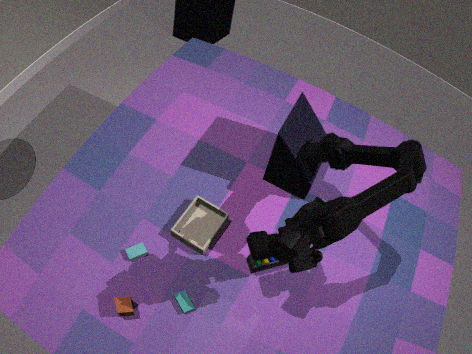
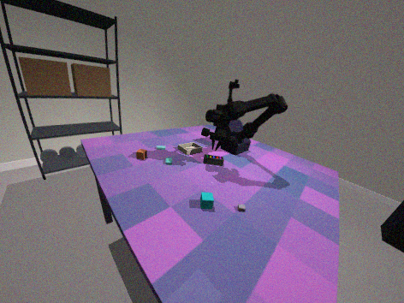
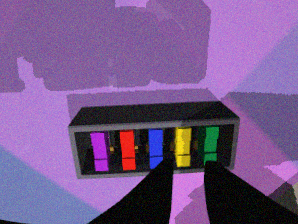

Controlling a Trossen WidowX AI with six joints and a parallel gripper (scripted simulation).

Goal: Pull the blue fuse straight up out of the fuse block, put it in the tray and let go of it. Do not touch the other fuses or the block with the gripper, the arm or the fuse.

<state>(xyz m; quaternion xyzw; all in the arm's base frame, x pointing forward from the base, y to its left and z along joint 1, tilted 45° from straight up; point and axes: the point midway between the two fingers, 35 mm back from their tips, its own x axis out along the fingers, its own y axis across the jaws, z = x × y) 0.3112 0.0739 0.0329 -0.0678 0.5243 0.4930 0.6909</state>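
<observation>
Right now my gripper tip is 60 mm above the blue fuse, 20 mm past it and 10 mm to the left of it. The rest, counted from my gripper tip: yellow fuse: 60 mm below, 20 mm to the right; then green fuse: 60 mm below, 30 mm to the right, 10 mm ahead; then red fuse: 60 mm below, 30 mm behind, 10 mm to the left.
</observation>
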